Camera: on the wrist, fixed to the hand. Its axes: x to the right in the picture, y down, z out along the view.
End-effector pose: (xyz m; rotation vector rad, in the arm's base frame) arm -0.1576 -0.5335 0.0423 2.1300 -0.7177 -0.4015
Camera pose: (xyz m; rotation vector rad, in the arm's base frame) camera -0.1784 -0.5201 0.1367 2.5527 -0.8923 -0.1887
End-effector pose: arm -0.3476 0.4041 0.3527 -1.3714 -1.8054 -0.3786
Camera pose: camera -0.2539 0.3773 0.3482 -1.0521 -1.7036 0.0441
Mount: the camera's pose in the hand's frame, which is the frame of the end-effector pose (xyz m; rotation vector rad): -0.0278 0.0760 -0.0545 0.4713 0.0337 0.0317
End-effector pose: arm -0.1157 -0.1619 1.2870 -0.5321 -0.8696 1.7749
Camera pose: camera -0.1135 -0.1859 1.1925 -0.2657 -0.3964 1.9130
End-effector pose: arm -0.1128 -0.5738 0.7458 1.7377 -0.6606 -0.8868
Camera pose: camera -0.0856 -0.5469 0.8355 2.1454 -0.9261 -0.7136
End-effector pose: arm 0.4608 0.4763 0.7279 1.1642 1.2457 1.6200
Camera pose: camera 0.4134 0.4184 0.7905 1.4465 1.6968 1.4099
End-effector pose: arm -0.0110 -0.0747 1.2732 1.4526 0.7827 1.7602
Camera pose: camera -0.0724 -0.1411 1.3098 1.7432 1.2608 1.6969
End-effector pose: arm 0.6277 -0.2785 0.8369 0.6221 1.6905 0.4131
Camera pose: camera 0.5916 -0.2317 0.9145 0.9888 1.8246 0.0408
